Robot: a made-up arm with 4 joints.
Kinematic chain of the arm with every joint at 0, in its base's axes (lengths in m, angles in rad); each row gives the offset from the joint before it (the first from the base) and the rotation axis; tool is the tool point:
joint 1: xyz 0 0 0.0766 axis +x
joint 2: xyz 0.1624 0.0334 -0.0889 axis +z
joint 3: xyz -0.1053 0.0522 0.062 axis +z
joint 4: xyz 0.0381 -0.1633 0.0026 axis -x
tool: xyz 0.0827 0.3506 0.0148
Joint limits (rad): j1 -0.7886..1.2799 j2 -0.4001..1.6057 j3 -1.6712..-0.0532 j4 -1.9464..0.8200
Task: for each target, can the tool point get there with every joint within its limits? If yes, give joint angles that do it. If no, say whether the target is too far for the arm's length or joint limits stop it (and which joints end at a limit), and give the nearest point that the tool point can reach.
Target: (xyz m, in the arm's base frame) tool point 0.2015 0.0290 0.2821
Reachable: yes | joints 0.7009 0.3617 -0.6337 -0.4398
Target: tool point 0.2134 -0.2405 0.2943
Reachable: yes | joints 0.6404 1.0850 -0.6463 -1.3093
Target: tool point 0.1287 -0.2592 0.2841
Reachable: yes | joints 0.6705 0.0859 -0.4190 -1.3978
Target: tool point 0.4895 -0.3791 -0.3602
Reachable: no: joint limits stop it (at a limit: joint 1, joint 2, joint 4) | nearest point 0.3236 -0.3777 -0.1515 | short by 0.267 m
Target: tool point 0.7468 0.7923 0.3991
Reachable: no: too far | nearest point 0.4217 0.2395 0.2561 | short by 0.657 m
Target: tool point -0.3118 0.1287 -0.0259
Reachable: no: joint limits stop it (at a limit: joint 3) | nearest point -0.0644 0.0846 0.0092 | short by 0.254 m
